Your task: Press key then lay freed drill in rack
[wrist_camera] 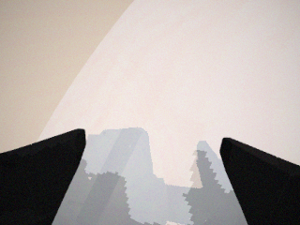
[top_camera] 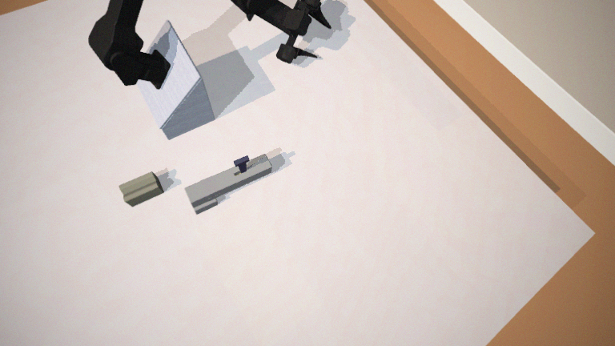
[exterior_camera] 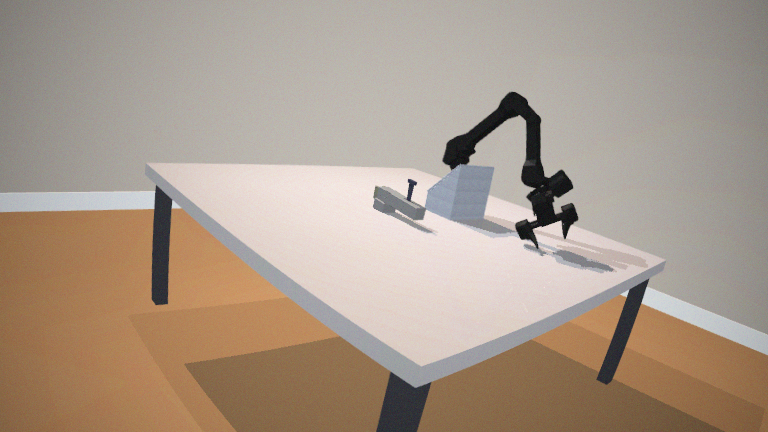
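My gripper tip is now 390 mm to the left of the dark blue key, 170 mm short of it and 50 mm below it. Round my gripper tip: grey block 430 mm to the right, 160 mm ahead; then pale grey drill 450 mm to the right, 160 mm ahead, 10 mm above; then olive-grey rack 580 mm to the right, 60 mm ahead, 20 mm below.
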